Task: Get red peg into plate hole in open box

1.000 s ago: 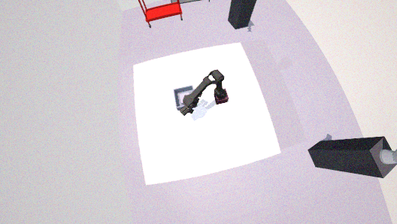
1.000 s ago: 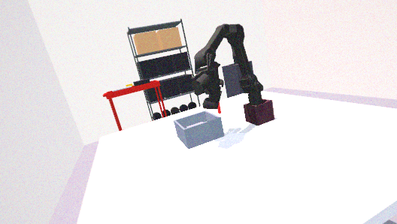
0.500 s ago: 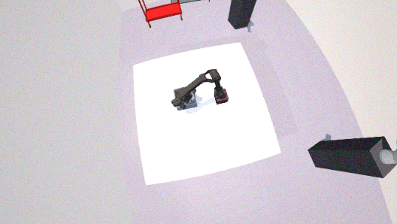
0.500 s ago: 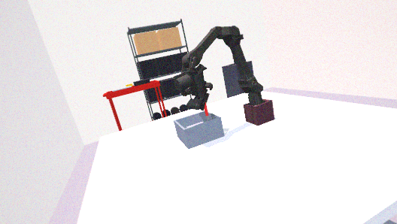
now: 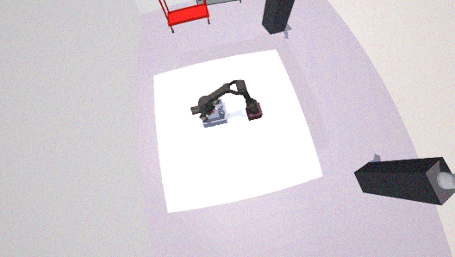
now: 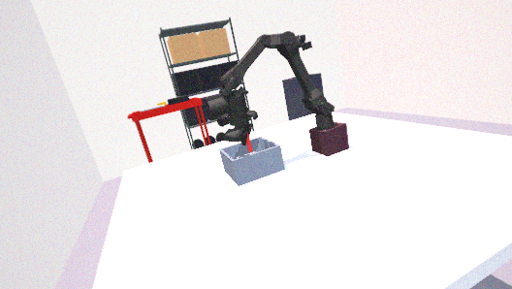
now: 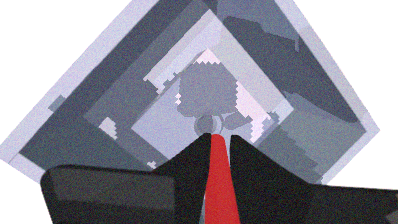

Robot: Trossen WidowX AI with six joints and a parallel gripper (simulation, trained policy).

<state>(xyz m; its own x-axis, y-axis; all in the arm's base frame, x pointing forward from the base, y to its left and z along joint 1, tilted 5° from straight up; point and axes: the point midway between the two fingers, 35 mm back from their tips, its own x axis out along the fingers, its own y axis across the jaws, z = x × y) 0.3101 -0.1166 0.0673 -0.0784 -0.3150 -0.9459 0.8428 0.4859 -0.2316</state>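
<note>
Right now the red peg is 1 cm behind my gripper tip, 2 cm to the left of it and 1 cm above it. The rest, counted from my gripper tip: grey box: 1 cm behind, 9 cm below; then pale plate: 1 cm behind, 7 cm below.
</note>
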